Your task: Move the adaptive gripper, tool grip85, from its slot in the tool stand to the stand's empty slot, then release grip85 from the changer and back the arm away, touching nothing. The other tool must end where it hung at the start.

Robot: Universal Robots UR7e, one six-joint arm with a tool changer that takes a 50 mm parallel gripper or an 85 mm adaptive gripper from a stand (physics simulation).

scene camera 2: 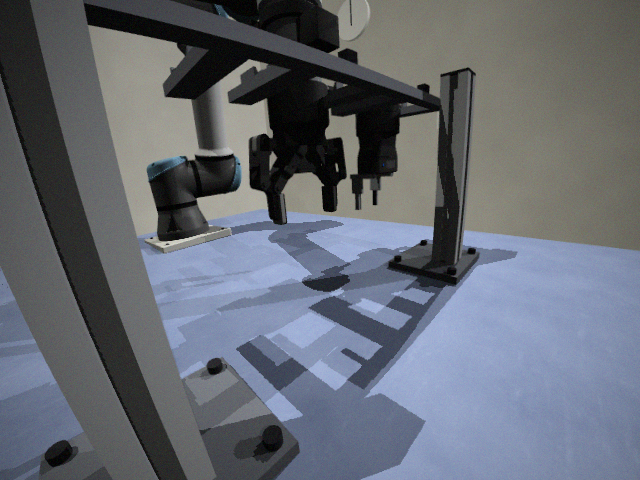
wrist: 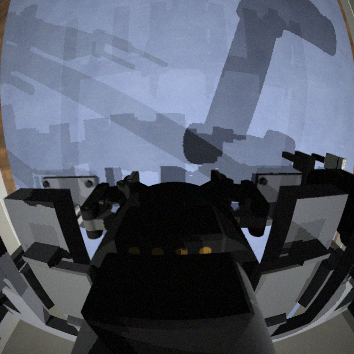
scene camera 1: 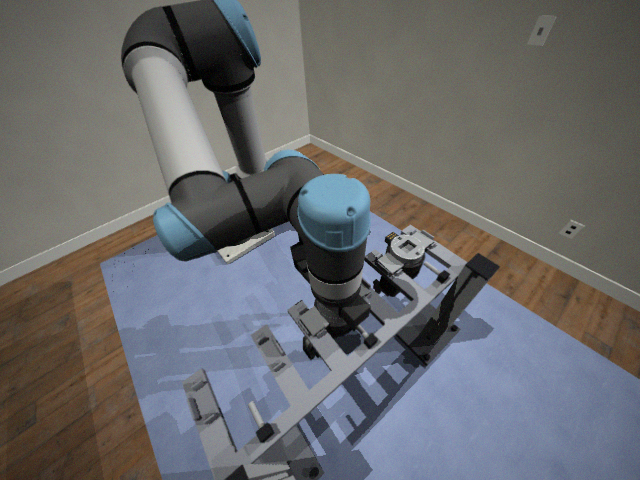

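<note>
Tool stand, visible. Adaptive gripper grip85, visible too.
</note>
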